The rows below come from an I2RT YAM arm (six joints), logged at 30 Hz.
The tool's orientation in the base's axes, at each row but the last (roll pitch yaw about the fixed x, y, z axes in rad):
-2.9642, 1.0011, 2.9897
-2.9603, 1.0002, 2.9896
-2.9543, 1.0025, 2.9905
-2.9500, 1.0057, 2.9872
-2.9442, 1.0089, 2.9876
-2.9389, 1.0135, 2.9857
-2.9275, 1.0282, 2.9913
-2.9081, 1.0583, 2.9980
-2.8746, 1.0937, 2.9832
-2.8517, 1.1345, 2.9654
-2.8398, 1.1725, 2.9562
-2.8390, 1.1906, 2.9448
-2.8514, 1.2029, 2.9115
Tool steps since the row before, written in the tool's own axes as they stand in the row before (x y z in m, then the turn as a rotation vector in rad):
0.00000, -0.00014, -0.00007, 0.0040, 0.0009, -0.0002
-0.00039, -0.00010, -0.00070, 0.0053, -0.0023, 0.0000
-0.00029, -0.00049, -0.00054, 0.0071, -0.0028, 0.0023
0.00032, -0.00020, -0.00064, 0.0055, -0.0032, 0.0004
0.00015, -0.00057, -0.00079, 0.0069, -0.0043, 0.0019
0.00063, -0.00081, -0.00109, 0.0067, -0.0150, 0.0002
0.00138, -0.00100, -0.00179, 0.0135, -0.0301, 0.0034
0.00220, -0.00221, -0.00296, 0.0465, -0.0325, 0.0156
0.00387, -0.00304, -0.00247, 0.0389, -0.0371, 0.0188
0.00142, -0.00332, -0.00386, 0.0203, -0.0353, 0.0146
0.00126, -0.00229, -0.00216, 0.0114, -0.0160, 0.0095
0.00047, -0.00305, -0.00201, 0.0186, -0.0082, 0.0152
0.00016, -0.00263, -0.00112, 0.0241, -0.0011, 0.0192
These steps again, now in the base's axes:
-0.00010, -0.00011, 0.00005, -0.0020, 0.0012, -0.0033
-0.00038, 0.00009, 0.00071, -0.0035, -0.0017, -0.0042
-0.00042, -0.00032, 0.00058, -0.0028, -0.0028, -0.0069
-0.00074, 0.00004, 0.00009, -0.0036, -0.0027, -0.0045
-0.00088, -0.00027, 0.00035, -0.0035, -0.0041, -0.0064
-0.00145, -0.00035, 0.00012, -0.0082, -0.0136, -0.0042
-0.00245, -0.00023, -0.00017, -0.0140, -0.0284, -0.0100
-0.00420, -0.00087, -0.00025, -0.0210, -0.0326, -0.0443
-0.00491, -0.00153, -0.00198, -0.0167, -0.0386, -0.0384
-0.00510, -0.00120, 0.00068, -0.0116, -0.0365, -0.0200
-0.00325, -0.00096, -0.00010, -0.0038, -0.0177, -0.0122
-0.00320, -0.00172, 0.00061, 0.0018, -0.0130, -0.0217
-0.00222, -0.00174, 0.00051, 0.0065, -0.0082, -0.0290

